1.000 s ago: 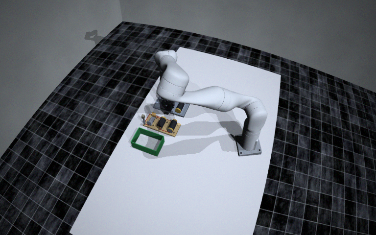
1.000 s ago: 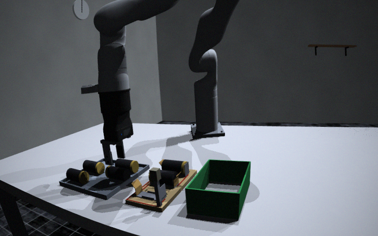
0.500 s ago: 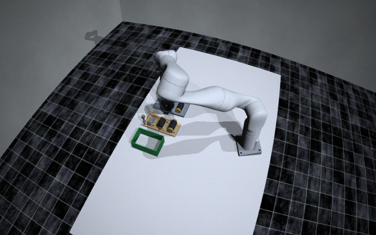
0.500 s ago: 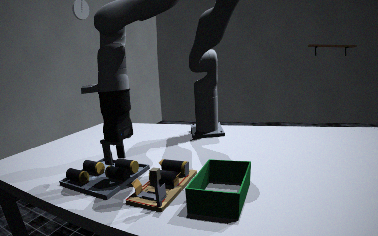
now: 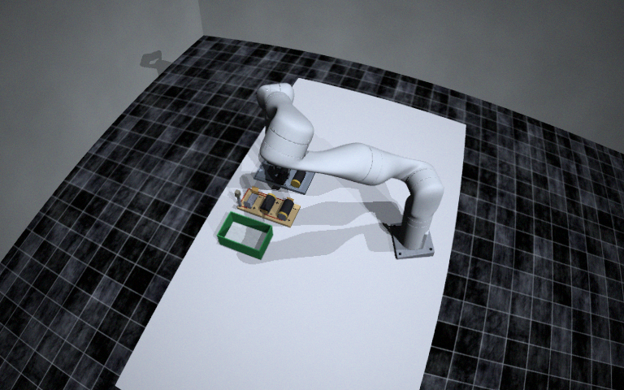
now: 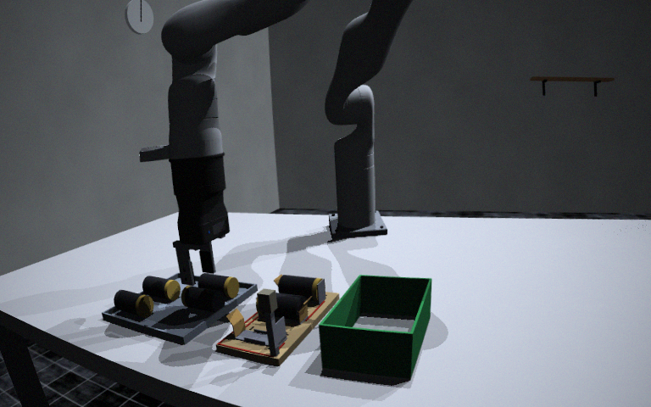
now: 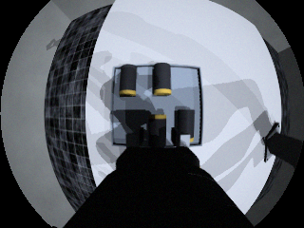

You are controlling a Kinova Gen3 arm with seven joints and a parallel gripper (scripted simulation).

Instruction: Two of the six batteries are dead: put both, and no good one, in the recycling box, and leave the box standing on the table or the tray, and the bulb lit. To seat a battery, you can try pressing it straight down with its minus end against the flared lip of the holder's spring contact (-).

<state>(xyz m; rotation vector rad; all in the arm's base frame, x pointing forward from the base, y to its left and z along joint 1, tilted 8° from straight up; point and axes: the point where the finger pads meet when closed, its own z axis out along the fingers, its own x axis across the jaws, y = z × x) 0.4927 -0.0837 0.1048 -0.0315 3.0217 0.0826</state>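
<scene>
Right now my hand is 70 mm above the grey tray and 50 mm to the left of it. The rest, counted from my hand: green recycling box (280 mm to the left, 60 mm below, 10 mm ahead).
</scene>
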